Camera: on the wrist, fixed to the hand. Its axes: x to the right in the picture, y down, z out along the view.
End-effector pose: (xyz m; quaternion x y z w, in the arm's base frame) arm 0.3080 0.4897 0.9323 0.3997 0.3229 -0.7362 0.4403
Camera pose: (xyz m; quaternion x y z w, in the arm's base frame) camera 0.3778 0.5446 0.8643 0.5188 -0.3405 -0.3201 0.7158
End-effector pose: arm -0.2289 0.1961 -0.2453 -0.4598 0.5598 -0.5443 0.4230
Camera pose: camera -0.3316 0.2000 -0.2894 0.1442 0.4650 -0.1686 0.8571
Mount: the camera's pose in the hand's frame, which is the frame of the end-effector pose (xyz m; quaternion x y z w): 0.0175 0.0495 -0.0987 0.2964 -0.1271 0.6897 0.6483
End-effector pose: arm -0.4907 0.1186 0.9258 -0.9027 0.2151 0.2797 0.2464
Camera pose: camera -0.4642 0.0195 0.9703 -0.3283 0.8136 0.4022 0.2617
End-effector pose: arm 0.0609 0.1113 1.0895 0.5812 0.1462 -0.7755 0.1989
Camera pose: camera 0.1635 0.1106 1.0451 0.4380 -0.5612 -0.4828 0.5101
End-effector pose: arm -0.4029 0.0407 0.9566 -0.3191 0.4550 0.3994 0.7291
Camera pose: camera -0.4818 -0.0124 0.8978 0.3738 0.5408 0.6675 0.3496
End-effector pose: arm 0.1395 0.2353 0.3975 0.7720 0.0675 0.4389 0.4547
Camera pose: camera 0.0625 0.2790 0.4658 -0.7376 0.4164 -0.4800 0.2282
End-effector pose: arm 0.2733 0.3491 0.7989 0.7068 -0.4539 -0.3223 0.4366
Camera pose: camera 0.3462 0.3547 0.8835 0.2336 -0.9327 0.1369 0.2381
